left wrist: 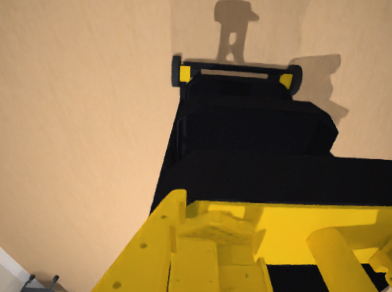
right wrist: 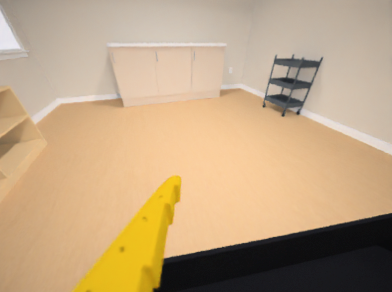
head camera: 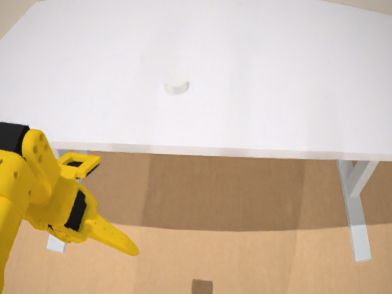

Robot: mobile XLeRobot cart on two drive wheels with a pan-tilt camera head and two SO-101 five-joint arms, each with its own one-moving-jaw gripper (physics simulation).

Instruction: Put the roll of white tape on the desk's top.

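Where they show: left hand at its tool point: [left wrist: 186,202] [head camera: 69,240]; right hand at its tool point: [right wrist: 180,185]; left arm's base at its link origin: [left wrist: 193,240].
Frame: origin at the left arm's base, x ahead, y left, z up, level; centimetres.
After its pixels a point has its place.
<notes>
The roll of white tape [head camera: 176,85] @[x 56.3, y -1.5, z -3.2 cm] lies flat on the white desk's top [head camera: 280,85] @[x 64.0, y -22.5, z -5.5 cm] in the head view, left of the middle and some way in from the near edge. My left gripper [head camera: 118,206] is open and empty. In the head view it shows at the lower left, past the desk's near edge, against the floor and apart from the tape. In the left wrist view one jaw of the left gripper [left wrist: 176,198] @[x 16.5, y 1.2, z 9.0 cm] shows. My right gripper [right wrist: 173,183] shows one notched jaw, so it is open; the tape does not show in that view.
The desk's legs [head camera: 356,225] stand below its near edge. My black base [left wrist: 250,125] @[x -1.5, y -15.7, z -37.5 cm] shows in the left wrist view. The right wrist view shows a low cabinet [right wrist: 172,75] @[x -294.4, y -20.2, z -31.1 cm], a dark trolley [right wrist: 303,63] @[x -206.2, y 140.6, z -6.3 cm] and a wooden shelf [right wrist: 30,150] @[x -157.3, y -162.1, z -69.6 cm] at the left.
</notes>
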